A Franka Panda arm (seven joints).
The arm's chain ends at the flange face. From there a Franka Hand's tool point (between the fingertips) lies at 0.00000 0.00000 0.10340 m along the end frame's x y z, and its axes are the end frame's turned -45 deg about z.
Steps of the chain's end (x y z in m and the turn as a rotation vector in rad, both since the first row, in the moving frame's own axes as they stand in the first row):
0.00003 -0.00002 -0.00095 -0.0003 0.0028 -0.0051
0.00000 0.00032 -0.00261 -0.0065 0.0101 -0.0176
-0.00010 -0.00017 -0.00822 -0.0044 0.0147 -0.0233
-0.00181 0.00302 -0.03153 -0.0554 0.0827 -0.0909
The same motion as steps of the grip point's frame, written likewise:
0.00022 0.00023 -0.00095 -0.0022 0.0018 -0.0051
0.00005 0.00144 -0.00262 -0.0117 0.0025 -0.0176
0.00082 0.00120 -0.00823 -0.0135 0.0073 -0.0233
-0.00097 0.01083 -0.03204 -0.0977 0.0193 -0.0909

